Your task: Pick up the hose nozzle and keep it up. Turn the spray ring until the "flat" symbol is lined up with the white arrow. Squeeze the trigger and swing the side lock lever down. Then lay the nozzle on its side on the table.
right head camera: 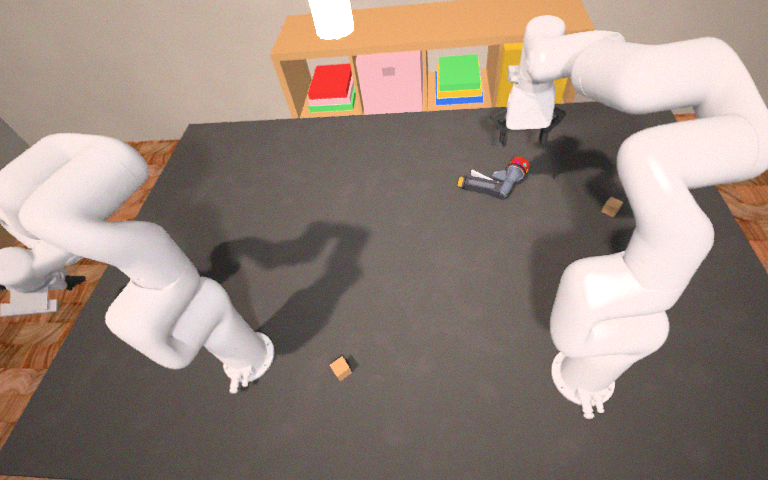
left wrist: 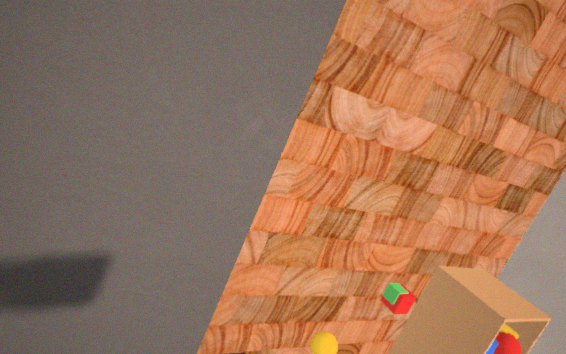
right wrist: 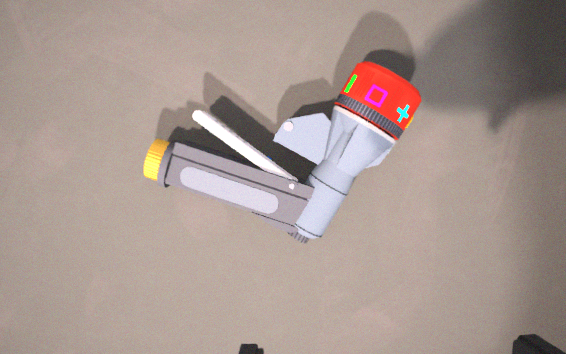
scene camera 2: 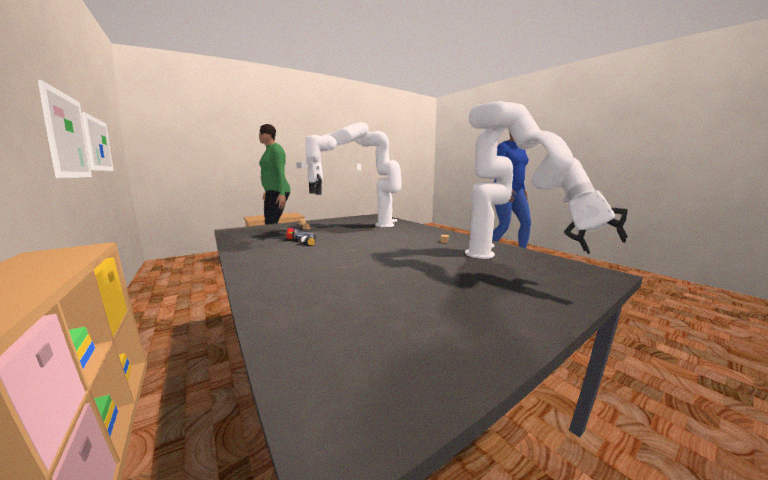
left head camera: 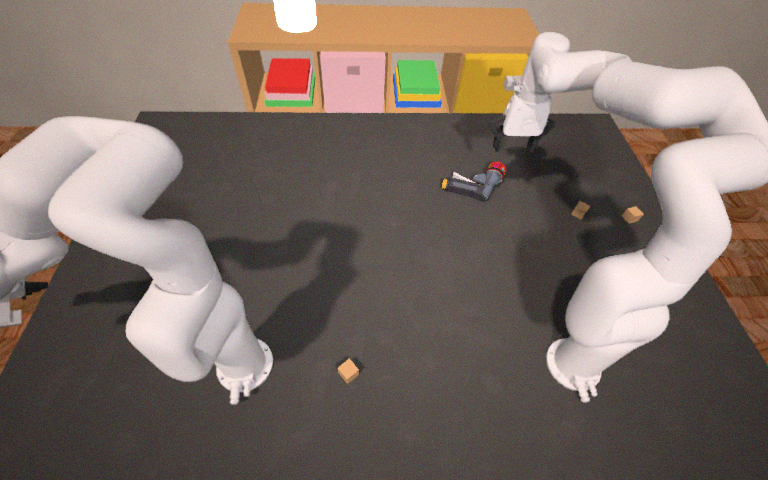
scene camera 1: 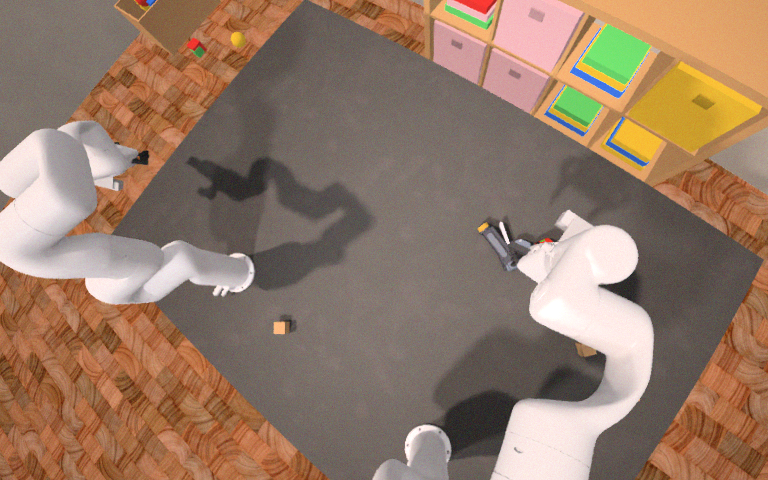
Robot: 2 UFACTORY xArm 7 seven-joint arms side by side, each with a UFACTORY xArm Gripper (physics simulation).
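Seen in the pictures: left gripper, fingertip midpoint: (scene camera 2: 606, 247) (scene camera 1: 132, 150); right gripper, fingertip midpoint: (right head camera: 522, 142) (scene camera 2: 315, 194) (left head camera: 512, 148) (scene camera 1: 533, 273); left arm's base, origin of the base link: (right head camera: 249, 357) (scene camera 2: 479, 254) (left head camera: 245, 364) (scene camera 1: 237, 272); right arm's base, origin of the base link: (right head camera: 581, 376) (scene camera 2: 384, 225) (left head camera: 572, 364) (scene camera 1: 427, 447).
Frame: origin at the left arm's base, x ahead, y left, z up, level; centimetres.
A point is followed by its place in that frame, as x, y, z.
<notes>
The hose nozzle (left head camera: 464, 187) @(47.1, -65.7, 3.3) (right head camera: 485, 185) @(46.7, -66.9, 3.3) (scene camera 1: 498, 246) @(47.4, -66.4, 3.4) (scene camera 2: 300, 236) @(51.6, -70.4, 2.9) (right wrist: 229, 190) @(47.5, -65.9, 3.4) lies on its side on the dark table. Its red spray ring (left head camera: 496, 168) @(51.8, -77.2, 5.8) (right head camera: 519, 165) @(51.2, -77.7, 5.7) (right wrist: 387, 80) @(54.1, -78.5, 6.1) shows a green bar, a magenta square and a cyan plus in the right wrist view. The white trigger (right wrist: 240, 145) @(50.9, -67.2, 3.3) stands out from the grey handle. The white arrow and lock lever cannot be made out. My right gripper (left head camera: 514, 147) @(40.7, -73.2, 23.6) (right head camera: 523, 141) @(40.7, -73.2, 23.6) (right wrist: 390, 346) @(40.7, -73.2, 23.6) is open and empty, pointing down above the table near the nozzle. My left gripper (scene camera 2: 604, 244) @(16.0, 48.1, 16.3) is open and empty, beyond the table's side edge.
Small wooden blocks (left head camera: 348, 370) @(-5.9, -23.6, 3.4) (left head camera: 579, 210) @(33.7, -98.7, 2.8) (left head camera: 632, 215) @(29.7, -114.0, 3.1) lie on the table. A shelf unit (left head camera: 373, 33) stands behind it. An open box (left wrist: 430, 310), a yellow ball (left wrist: 324, 344) and a red-green block (left wrist: 400, 300) are on the floor. Two people stand beyond the table.
</notes>
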